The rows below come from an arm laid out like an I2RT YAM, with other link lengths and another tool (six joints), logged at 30 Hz.
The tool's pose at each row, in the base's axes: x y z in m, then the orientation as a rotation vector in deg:
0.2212, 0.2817, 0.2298, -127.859, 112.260, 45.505
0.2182, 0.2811, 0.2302, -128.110, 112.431, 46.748
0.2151, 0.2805, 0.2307, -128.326, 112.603, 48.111
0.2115, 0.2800, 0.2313, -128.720, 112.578, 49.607
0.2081, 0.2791, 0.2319, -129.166, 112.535, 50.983
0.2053, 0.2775, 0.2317, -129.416, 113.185, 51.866
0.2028, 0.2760, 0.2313, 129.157, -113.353, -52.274
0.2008, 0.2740, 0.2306, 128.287, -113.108, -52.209
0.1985, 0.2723, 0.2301, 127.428, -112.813, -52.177
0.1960, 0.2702, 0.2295, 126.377, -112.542, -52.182
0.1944, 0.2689, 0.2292, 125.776, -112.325, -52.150
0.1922, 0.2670, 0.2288, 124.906, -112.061, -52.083
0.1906, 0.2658, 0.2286, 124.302, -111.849, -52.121
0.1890, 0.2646, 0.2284, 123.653, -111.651, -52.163
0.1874, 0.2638, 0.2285, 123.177, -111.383, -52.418
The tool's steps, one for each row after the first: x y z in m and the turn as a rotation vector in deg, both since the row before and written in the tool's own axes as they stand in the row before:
0.0002, 0.0030, 0.0004, -0.927, -0.155, 0.160
0.0002, 0.0032, 0.0004, -0.983, -0.204, 0.181
0.0000, 0.0036, 0.0006, -1.106, -0.202, 0.031
0.0004, 0.0035, 0.0005, -1.059, -0.131, 0.003
0.0014, 0.0028, 0.0007, -0.843, 0.170, 0.444
0.0014, 0.0024, 0.0008, -0.709, 0.269, 0.413
0.0020, 0.0020, 0.0007, -0.594, 0.371, 0.471
0.0017, 0.0022, 0.0008, -0.627, 0.365, 0.449
0.0021, 0.0024, 0.0009, -0.718, 0.379, 0.572
0.0013, 0.0016, 0.0005, -0.442, 0.264, 0.315
0.0019, 0.0021, 0.0007, -0.604, 0.372, 0.473
0.0012, 0.0015, 0.0005, -0.455, 0.215, 0.312
0.0012, 0.0015, 0.0005, -0.470, 0.216, 0.344
0.0007, 0.0016, 0.0004, -0.471, 0.064, 0.192

